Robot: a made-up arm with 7 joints. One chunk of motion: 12 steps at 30 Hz.
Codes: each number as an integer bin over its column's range. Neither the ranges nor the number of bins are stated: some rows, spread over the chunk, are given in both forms.
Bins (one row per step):
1: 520 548 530 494 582 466
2: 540 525 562 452 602 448
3: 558 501 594 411 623 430
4: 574 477 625 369 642 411
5: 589 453 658 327 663 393
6: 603 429 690 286 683 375
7: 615 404 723 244 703 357
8: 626 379 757 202 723 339
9: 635 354 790 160 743 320
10: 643 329 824 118 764 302
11: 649 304 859 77 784 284
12: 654 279 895 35 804 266
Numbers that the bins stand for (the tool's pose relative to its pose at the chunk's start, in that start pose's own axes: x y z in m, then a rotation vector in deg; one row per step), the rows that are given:
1: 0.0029 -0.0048 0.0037 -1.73 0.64 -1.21
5: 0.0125 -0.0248 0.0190 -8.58 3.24 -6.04
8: 0.0177 -0.0403 0.0309 -13.71 5.16 -9.60
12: 0.0217 -0.0614 0.0475 -20.56 7.75 -14.43
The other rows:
2: 0.0057 -0.0096 0.0075 -3.45 1.28 -2.40
3: 0.0082 -0.0147 0.0114 -5.13 1.96 -3.59
4: 0.0104 -0.0197 0.0151 -6.86 2.56 -4.85
6: 0.0145 -0.0298 0.0229 -10.26 3.88 -7.23
7: 0.0162 -0.0351 0.0268 -11.99 4.52 -8.41
9: 0.0190 -0.0456 0.0349 -15.43 5.80 -10.86
10: 0.0201 -0.0508 0.0390 -17.16 6.47 -12.05
11: 0.0210 -0.0561 0.0432 -18.84 7.11 -13.24

